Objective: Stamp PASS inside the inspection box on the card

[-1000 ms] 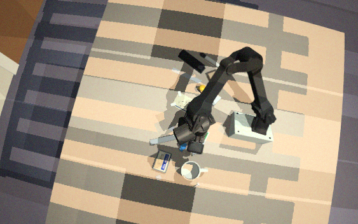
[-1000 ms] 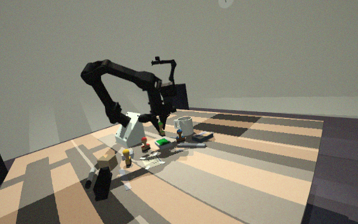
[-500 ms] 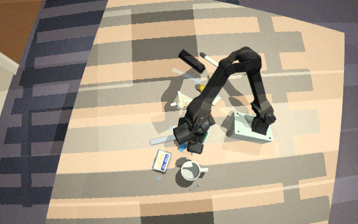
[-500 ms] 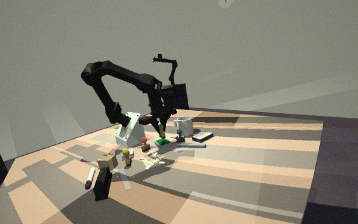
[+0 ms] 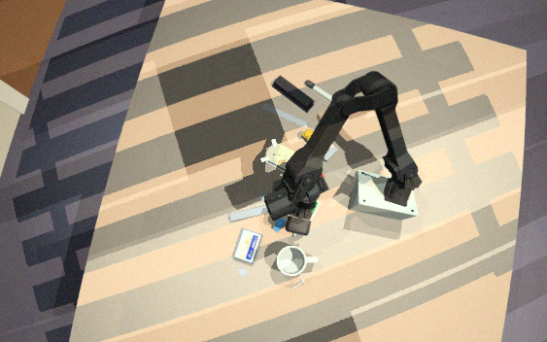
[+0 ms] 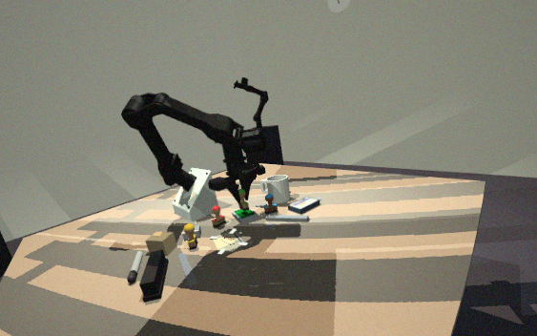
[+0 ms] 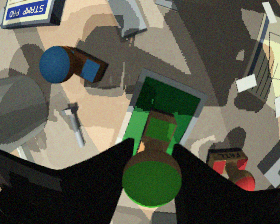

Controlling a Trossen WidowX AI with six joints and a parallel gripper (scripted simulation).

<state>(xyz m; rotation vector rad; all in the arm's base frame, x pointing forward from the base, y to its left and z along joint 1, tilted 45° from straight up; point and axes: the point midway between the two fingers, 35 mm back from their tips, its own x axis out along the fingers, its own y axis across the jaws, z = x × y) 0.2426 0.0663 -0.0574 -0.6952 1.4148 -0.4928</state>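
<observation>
The green ink pad lies 50 mm below my gripper tip. From my gripper tip the other things lie so: green-knobbed stamp right at my gripper tip; then red stamp 90 mm to the right, 30 mm below, 20 mm behind; then blue stamp 70 mm to the left, 40 mm ahead, 30 mm below.
</observation>
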